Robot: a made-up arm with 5 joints. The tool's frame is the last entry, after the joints. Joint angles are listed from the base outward. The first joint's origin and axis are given. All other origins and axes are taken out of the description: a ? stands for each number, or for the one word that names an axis. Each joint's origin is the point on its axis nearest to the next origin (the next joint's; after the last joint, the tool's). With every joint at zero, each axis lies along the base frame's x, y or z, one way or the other. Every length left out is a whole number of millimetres.
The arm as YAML. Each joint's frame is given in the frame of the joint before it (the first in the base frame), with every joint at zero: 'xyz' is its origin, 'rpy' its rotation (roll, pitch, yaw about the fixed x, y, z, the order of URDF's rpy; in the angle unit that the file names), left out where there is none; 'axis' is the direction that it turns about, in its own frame. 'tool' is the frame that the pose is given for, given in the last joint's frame.
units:
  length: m
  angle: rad
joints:
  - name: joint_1
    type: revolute
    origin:
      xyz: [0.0, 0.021, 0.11]
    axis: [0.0, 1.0, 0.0]
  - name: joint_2
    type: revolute
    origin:
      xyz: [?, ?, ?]
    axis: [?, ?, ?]
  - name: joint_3
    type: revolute
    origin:
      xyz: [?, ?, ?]
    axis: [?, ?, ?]
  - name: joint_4
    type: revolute
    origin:
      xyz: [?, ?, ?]
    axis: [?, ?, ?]
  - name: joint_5
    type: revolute
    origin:
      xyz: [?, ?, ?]
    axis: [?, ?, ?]
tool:
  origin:
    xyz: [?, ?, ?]
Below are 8 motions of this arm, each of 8 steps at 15 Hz.
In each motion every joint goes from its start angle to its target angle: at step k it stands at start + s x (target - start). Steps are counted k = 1, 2, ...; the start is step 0. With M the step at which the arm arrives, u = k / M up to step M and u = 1 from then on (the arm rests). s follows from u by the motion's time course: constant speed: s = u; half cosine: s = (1 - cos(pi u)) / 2; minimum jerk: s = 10 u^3 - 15 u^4 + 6 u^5.
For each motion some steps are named. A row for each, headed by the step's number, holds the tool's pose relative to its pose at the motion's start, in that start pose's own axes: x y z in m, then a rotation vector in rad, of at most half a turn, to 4 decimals.
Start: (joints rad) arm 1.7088 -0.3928 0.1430 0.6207 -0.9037
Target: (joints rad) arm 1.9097 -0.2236 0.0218 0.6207 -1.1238
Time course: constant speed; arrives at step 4
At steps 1, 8:
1: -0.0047 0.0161 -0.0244 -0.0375 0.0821 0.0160
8: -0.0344 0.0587 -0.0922 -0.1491 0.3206 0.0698

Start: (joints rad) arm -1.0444 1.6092 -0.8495 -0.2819 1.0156
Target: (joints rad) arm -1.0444 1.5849 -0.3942 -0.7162 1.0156
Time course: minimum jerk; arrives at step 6
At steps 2, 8:
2: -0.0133 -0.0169 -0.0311 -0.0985 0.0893 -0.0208
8: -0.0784 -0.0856 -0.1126 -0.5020 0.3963 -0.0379

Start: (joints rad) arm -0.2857 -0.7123 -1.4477 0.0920 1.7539
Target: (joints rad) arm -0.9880 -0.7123 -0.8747 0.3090 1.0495
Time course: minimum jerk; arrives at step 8
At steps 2, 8:
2: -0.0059 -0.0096 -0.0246 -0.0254 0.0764 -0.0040
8: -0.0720 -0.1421 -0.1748 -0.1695 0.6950 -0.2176

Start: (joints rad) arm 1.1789 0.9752 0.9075 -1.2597 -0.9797
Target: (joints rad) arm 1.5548 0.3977 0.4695 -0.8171 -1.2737
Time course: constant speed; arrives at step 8
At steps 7, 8:
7: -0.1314 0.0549 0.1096 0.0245 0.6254 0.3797
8: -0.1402 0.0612 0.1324 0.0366 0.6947 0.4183

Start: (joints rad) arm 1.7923 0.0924 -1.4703 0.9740 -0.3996
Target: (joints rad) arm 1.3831 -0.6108 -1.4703 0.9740 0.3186
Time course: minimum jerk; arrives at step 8
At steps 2, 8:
2: 0.0097 -0.0080 -0.0170 -0.0691 -0.0380 -0.0315
8: 0.0359 -0.1519 -0.1165 -0.7081 -0.3509 -0.2050

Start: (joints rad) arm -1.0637 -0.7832 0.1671 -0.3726 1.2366
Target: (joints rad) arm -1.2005 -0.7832 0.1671 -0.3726 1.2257
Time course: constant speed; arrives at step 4
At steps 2, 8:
2: 0.0129 -0.0164 0.0137 0.0281 -0.0224 -0.0558
8: 0.0244 -0.0338 0.0273 0.0564 -0.0448 -0.1115

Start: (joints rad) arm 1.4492 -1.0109 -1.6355 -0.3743 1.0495
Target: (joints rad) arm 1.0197 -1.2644 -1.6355 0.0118 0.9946
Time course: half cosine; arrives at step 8
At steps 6, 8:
6: -0.0042 0.0196 -0.0439 -0.0915 -0.1581 0.1730
8: -0.0053 0.0199 -0.0561 -0.1155 -0.1713 0.2056

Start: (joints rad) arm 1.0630 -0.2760 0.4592 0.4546 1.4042
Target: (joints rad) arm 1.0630 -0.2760 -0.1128 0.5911 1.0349
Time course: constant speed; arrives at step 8
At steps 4, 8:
4: 0.0234 0.0500 0.0462 0.0311 -0.0683 0.1468
8: 0.0283 0.1031 0.0944 0.0260 -0.1297 0.3110

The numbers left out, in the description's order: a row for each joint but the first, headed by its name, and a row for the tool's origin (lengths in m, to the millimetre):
joint_2: xyz -0.158 0.0 0.022, axis 0.0 0.0 1.0
joint_3: xyz 0.088 0.348 0.0, axis 0.0 1.0 0.0
joint_4: xyz 0.043 0.0 0.095, axis 0.0 0.0 1.0
joint_5: xyz 0.074 0.002 0.0, axis 0.0 -1.0 0.0
tool: xyz 0.197 0.0 -0.076

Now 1 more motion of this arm.
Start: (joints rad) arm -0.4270 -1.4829 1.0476 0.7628 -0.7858
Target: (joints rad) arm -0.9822 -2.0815 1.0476 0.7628 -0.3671
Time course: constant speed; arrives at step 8
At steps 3, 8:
3: -0.0846 -0.0017 0.1153 0.1221 -0.3585 0.1953
8: -0.2456 -0.0883 0.2511 0.4504 -0.8560 0.5197

